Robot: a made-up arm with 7 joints. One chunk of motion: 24 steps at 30 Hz.
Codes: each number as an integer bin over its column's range. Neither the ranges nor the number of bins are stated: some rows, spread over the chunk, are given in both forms.
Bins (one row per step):
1: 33 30 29 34 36 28 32
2: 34 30 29 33 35 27 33
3: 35 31 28 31 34 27 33
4: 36 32 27 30 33 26 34
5: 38 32 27 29 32 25 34
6: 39 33 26 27 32 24 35
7: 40 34 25 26 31 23 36
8: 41 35 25 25 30 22 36
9: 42 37 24 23 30 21 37
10: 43 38 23 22 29 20 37
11: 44 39 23 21 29 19 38
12: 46 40 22 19 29 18 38
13: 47 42 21 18 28 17 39
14: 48 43 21 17 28 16 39
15: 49 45 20 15 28 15 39
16: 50 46 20 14 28 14 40
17: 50 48 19 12 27 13 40
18: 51 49 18 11 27 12 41
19: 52 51 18 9 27 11 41
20: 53 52 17 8 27 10 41
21: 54 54 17 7 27 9 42
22: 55 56 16 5 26 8 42
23: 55 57 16 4 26 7 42
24: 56 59 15 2 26 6 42
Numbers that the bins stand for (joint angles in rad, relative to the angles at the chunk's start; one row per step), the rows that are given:
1: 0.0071 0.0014 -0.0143 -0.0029 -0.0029 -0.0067 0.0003
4: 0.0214 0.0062 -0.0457 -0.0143 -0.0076 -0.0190 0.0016
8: 0.0452 0.0133 -0.0771 -0.0286 -0.0124 -0.0438 0.0029
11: 0.0595 0.0229 -0.1086 -0.0400 -0.0140 -0.0624 0.0041
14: 0.0786 0.0324 -0.1400 -0.0514 -0.0156 -0.0810 0.0048
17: 0.0881 0.0443 -0.1714 -0.0657 -0.0171 -0.0995 0.0054
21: 0.1071 0.0586 -0.2029 -0.0800 -0.0171 -0.1243 0.0067
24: 0.1167 0.0705 -0.2343 -0.0943 -0.0187 -0.1429 0.0067
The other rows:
2: 0.0119 0.0014 -0.0143 -0.0057 -0.0044 -0.0129 0.0010
3: 0.0167 0.0038 -0.0300 -0.0114 -0.0060 -0.0129 0.0010
5: 0.0310 0.0062 -0.0457 -0.0171 -0.0092 -0.0252 0.0016
6: 0.0357 0.0086 -0.0614 -0.0229 -0.0092 -0.0314 0.0022
7: 0.0405 0.0110 -0.0771 -0.0257 -0.0108 -0.0376 0.0029
9: 0.0500 0.0181 -0.0929 -0.0343 -0.0124 -0.0500 0.0035
10: 0.0548 0.0205 -0.1086 -0.0371 -0.0140 -0.0562 0.0035
12: 0.0690 0.0252 -0.1243 -0.0457 -0.0140 -0.0686 0.0041
13: 0.0738 0.0300 -0.1400 -0.0486 -0.0156 -0.0748 0.0048
15: 0.0833 0.0371 -0.1557 -0.0571 -0.0156 -0.0871 0.0048
16: 0.0881 0.0395 -0.1557 -0.0600 -0.0156 -0.0933 0.0054
18: 0.0929 0.0467 -0.1871 -0.0686 -0.0171 -0.1057 0.0060
19: 0.0976 0.0514 -0.1871 -0.0743 -0.0171 -0.1119 0.0060
20: 0.1024 0.0538 -0.2029 -0.0771 -0.0171 -0.1181 0.0060
22: 0.1119 0.0633 -0.2186 -0.0857 -0.0187 -0.1305 0.0067
23: 0.1119 0.0657 -0.2186 -0.0886 -0.0187 -0.1367 0.0067

